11 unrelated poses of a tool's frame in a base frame.
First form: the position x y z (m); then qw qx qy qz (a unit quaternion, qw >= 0).
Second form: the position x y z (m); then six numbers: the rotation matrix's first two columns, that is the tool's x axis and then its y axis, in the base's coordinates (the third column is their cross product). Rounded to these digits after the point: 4 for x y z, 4 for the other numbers.
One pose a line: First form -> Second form
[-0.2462 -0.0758 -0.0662 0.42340 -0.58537 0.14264 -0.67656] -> [-0.2462 -0.0758 -0.0662 0.0438 -0.7399 0.6713 0.4059 -0.6008 -0.6887]
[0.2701 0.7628 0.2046 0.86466 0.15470 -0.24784 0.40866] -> [0.2701 0.7628 0.2046 0.5431 0.6300 0.5550 -0.7834 0.6181 0.0650]
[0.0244 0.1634 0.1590 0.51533 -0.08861 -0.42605 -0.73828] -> [0.0244 0.1634 0.1590 -0.4532 -0.6854 0.5700 0.8364 -0.1058 0.5378]
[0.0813 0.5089 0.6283 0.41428 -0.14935 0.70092 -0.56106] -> [0.0813 0.5089 0.6283 -0.6121 -0.6742 -0.4132 0.2555 0.3258 -0.9103]
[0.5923 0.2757 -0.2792 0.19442 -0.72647 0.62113 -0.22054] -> [0.5923 0.2757 -0.2792 0.1311 -0.9882 0.0789 -0.8167 -0.1528 -0.5564]
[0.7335 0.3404 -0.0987 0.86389 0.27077 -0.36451 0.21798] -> [0.7335 0.3404 -0.0987 0.6392 0.1792 0.7478 -0.5740 0.7583 0.3089]
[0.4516 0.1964 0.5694 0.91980 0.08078 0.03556 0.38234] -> [0.4516 0.1964 0.5694 0.7051 0.7091 -0.0036 -0.6976 0.6946 0.1758]
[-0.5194 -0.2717 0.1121 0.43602 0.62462 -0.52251 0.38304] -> [-0.5194 -0.2717 0.1121 0.1605 -0.3187 0.9342 -0.9868 -0.0737 0.1444]
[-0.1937 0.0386 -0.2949 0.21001 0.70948 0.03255 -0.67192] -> [-0.1937 0.0386 -0.2949 0.0949 -0.2360 -0.9671 0.3284 -0.9097 0.2543]
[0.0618 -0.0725 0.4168 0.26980 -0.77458 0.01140 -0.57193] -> [0.0618 -0.0725 0.4168 0.3455 -0.3263 0.8799 0.2910 -0.8542 -0.4310]
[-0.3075 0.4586 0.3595 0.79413 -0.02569 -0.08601 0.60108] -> [-0.3075 0.4586 0.3595 0.2626 0.9591 0.1057 -0.9503 0.2761 -0.1442]
